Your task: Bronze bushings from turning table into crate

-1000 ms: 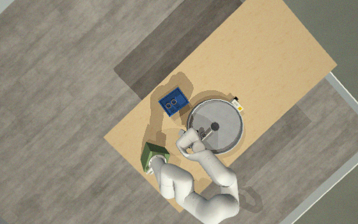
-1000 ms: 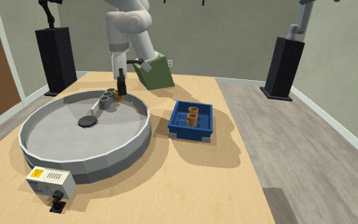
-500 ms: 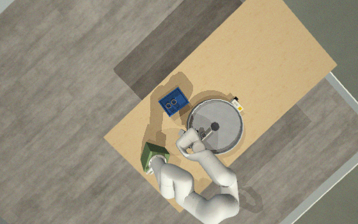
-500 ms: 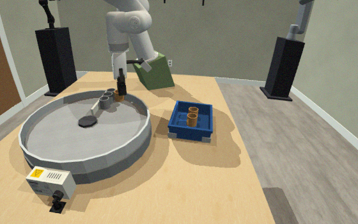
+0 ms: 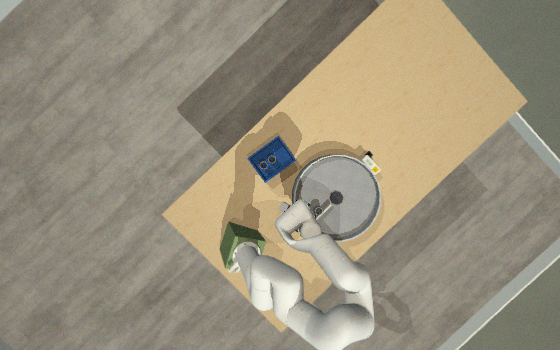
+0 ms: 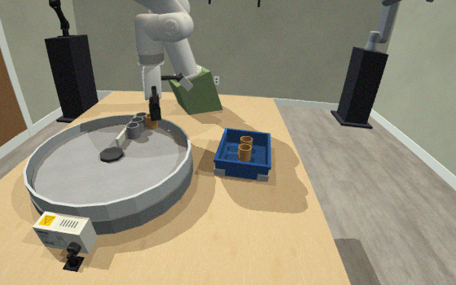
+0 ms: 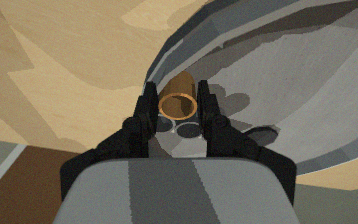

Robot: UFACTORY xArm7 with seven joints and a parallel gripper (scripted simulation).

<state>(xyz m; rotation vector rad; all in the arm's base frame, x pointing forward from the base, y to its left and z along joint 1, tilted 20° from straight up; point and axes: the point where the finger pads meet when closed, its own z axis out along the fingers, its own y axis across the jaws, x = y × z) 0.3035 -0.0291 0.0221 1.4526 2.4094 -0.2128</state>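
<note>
Right now my hand is 290 mm to the right of the blue crate, 80 mm above it and 60 mm short of it. From my hand the other things lie so: grey turning table (180 mm ahead, 60 mm to the right, 50 mm below).
</note>
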